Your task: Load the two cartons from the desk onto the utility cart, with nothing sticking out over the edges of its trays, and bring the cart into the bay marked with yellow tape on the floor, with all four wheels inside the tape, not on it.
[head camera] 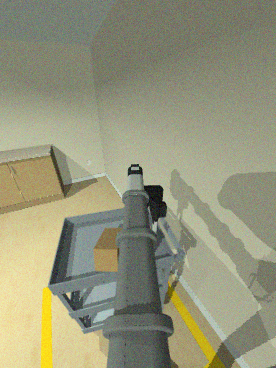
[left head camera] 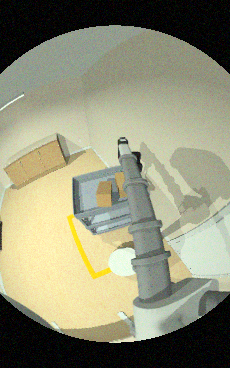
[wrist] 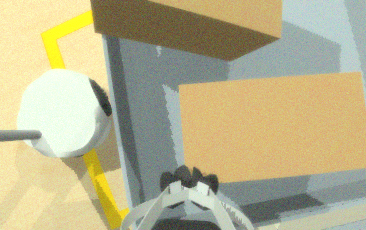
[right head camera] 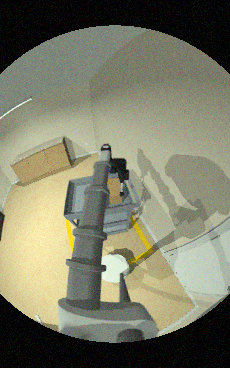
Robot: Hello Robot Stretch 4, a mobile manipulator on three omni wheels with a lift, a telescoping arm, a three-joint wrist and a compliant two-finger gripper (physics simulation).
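The grey-blue utility cart [head camera: 59,255] [left head camera: 75,197] [right head camera: 68,200] [wrist: 121,100] stands beyond the arm. Both cartons lie in its top tray. The taller-looking carton [head camera: 107,254] [left head camera: 104,194] [wrist: 190,25] is left of the other carton [left head camera: 120,184] [right head camera: 114,190] [wrist: 272,127]. Neither visibly sticks out over the rim, though the arm and frame edge hide parts. My gripper [right head camera: 121,192] [wrist: 186,179] is shut and empty, above the tray beside the second carton's edge. Yellow tape [head camera: 47,325] [left head camera: 80,245] [right head camera: 142,235] [wrist: 102,187] runs on the near side of the cart. The cart's wheels are hidden.
A white round base [left head camera: 121,261] [right head camera: 115,267] [wrist: 60,112] stands over the near tape. A wall [head camera: 200,125] is close to the cart's right side. A wooden cabinet [head camera: 35,182] [left head camera: 37,162] [right head camera: 45,162] stands at the back left. The extended arm [head camera: 137,280] passes above the cart.
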